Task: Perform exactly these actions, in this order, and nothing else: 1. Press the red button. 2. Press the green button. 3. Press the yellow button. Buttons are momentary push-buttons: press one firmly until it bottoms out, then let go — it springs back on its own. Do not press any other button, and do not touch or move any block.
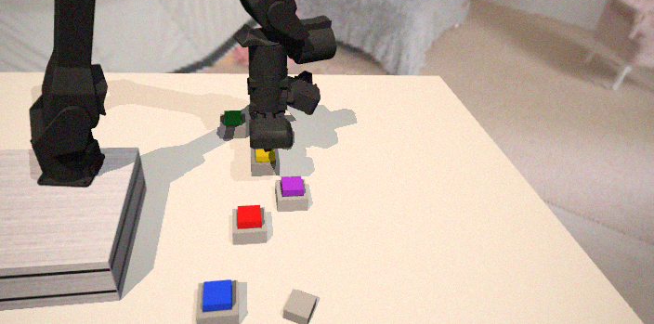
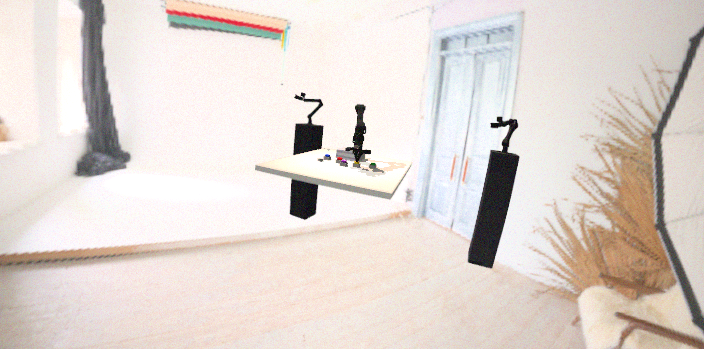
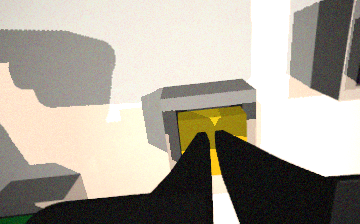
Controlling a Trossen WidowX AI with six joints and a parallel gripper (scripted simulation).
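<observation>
The yellow button lies 1 cm below my gripper tip. Also, from my gripper tip: purple button: 4 cm ahead, 9 cm to the right; then red button: 2 cm behind, 15 cm to the right; then green button: 7 cm behind, 10 cm to the left.
</observation>
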